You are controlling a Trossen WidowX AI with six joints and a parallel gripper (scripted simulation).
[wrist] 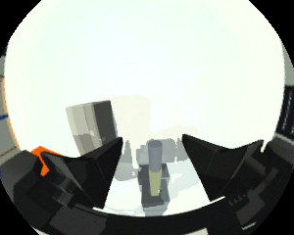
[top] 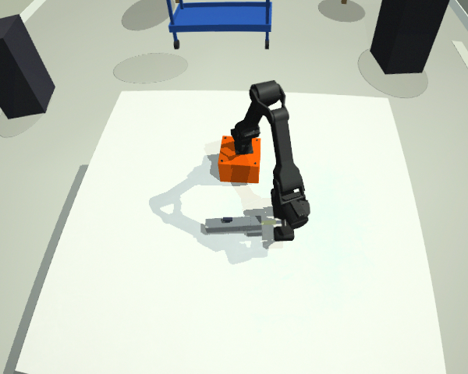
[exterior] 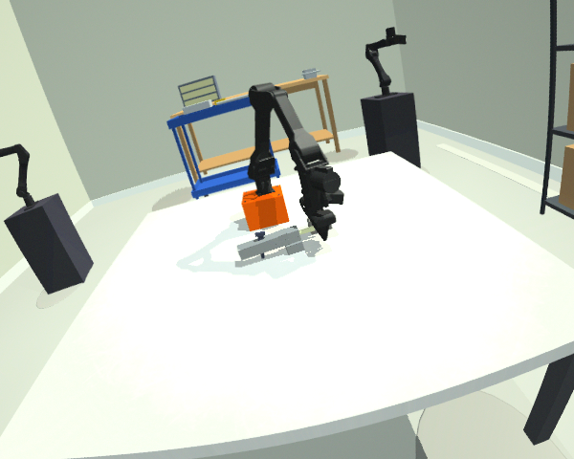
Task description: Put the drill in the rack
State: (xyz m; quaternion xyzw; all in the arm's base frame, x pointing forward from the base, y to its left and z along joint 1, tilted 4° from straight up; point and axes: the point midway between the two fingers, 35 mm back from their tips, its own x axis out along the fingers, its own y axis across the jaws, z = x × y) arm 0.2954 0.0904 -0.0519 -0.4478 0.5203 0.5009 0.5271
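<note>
The drill is 50 mm to the right of my gripper tip and 30 mm above it. The rest, counted from my gripper tip: grey rack 70 mm behind, 20 mm to the left; then dark key 180 mm to the right, 30 mm above, 20 mm behind; then long grey block 150 mm to the right, 20 mm above, 10 mm behind.
</note>
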